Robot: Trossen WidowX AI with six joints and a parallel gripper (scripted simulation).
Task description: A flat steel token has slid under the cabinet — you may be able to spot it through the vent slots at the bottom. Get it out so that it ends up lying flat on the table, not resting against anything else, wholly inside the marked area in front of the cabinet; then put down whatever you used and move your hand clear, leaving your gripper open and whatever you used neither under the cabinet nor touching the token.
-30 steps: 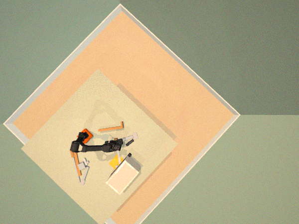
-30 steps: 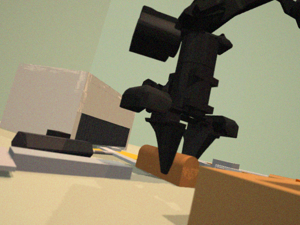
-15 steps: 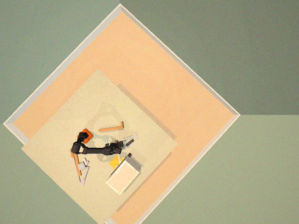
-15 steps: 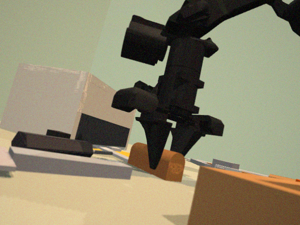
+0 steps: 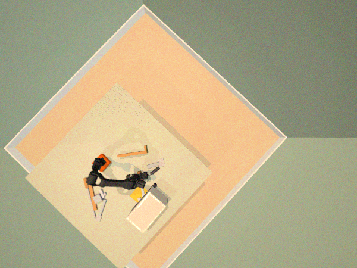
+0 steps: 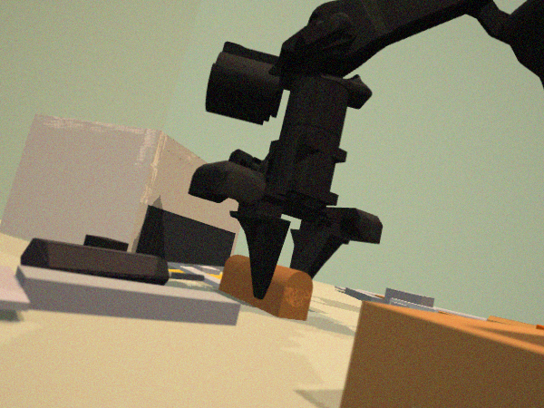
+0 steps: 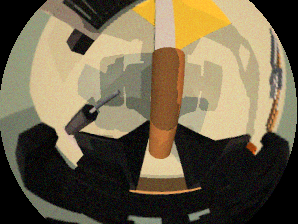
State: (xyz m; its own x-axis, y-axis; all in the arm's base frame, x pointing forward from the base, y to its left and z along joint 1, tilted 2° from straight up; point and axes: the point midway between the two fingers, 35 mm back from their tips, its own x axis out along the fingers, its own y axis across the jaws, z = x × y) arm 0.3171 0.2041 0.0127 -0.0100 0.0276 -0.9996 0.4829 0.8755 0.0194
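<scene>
Right now my gripper tip is 6 cm short of the dark screwdriver and 10 cm to the right of it. The rest, counted from my gripper tip: token: 19 cm ahead, 15 cm to the right; then orange stick: 13 cm behind, 48 cm to the right.
</scene>
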